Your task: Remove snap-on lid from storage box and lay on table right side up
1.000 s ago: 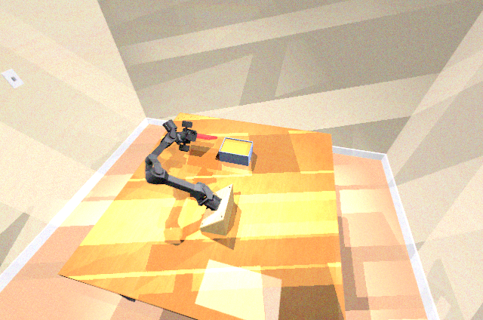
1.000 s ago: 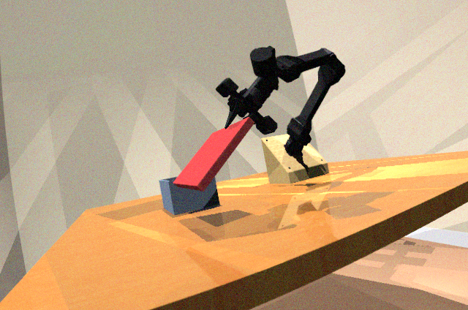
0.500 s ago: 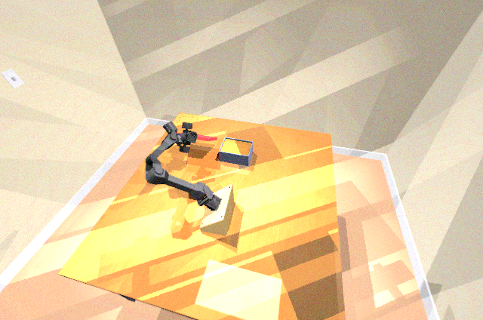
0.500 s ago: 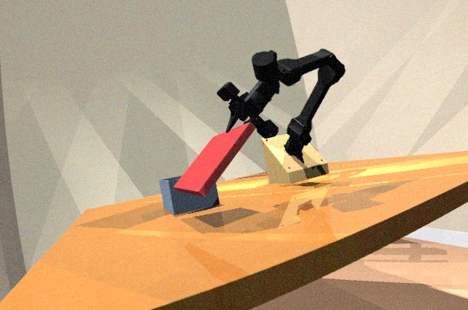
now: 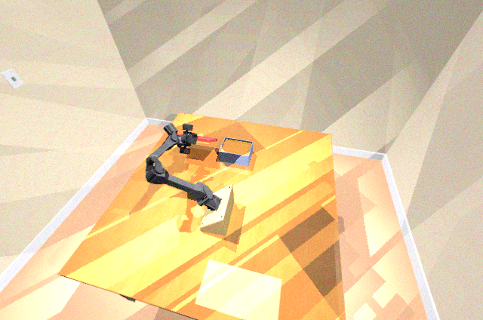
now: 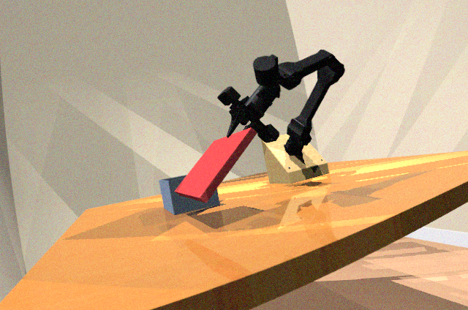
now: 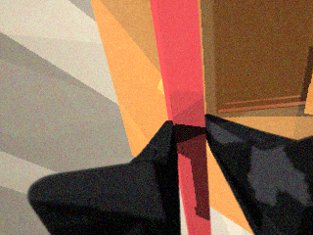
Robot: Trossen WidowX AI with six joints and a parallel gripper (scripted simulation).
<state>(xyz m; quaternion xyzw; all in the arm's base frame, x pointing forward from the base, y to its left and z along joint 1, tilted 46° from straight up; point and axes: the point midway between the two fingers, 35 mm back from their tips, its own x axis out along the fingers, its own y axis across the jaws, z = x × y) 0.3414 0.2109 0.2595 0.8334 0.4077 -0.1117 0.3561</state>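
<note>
The lid lies 7 cm ahead of my gripper tip, 5 cm below it and 1 cm to the left of it. Round my gripper tip: storage box: 28 cm to the right, 13 cm below, 10 cm ahead.
</note>
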